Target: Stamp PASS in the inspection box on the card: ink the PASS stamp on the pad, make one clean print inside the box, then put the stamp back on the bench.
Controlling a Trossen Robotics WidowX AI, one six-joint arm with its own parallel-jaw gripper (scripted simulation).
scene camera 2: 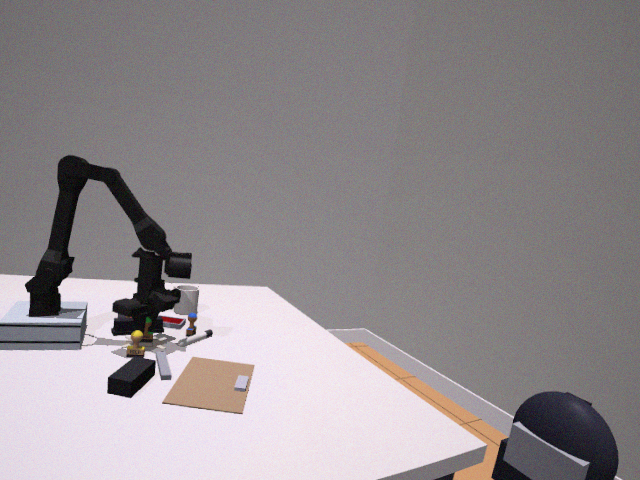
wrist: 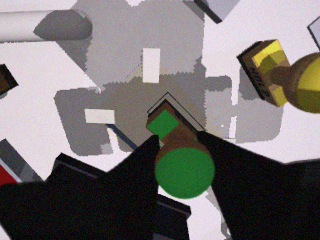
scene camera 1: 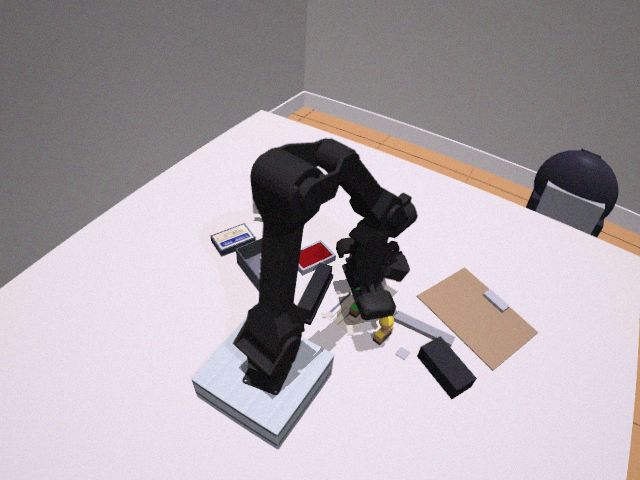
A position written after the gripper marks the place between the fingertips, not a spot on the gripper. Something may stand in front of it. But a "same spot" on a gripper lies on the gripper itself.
Labels:
gripper: scene camera 2; wrist; scene camera 1 358, 303
cardboard sheet: scene camera 2; scene camera 1; not seen in the wrist view (out of frame)
black block: scene camera 2 126, 381; scene camera 1 441, 361; not seen in the wrist view (out of frame)
same spot on gripper: (wrist: 127, 194) = (scene camera 2: 157, 310)
same spot on cardboard sheet: (scene camera 1: 477, 315) = (scene camera 2: 212, 381)

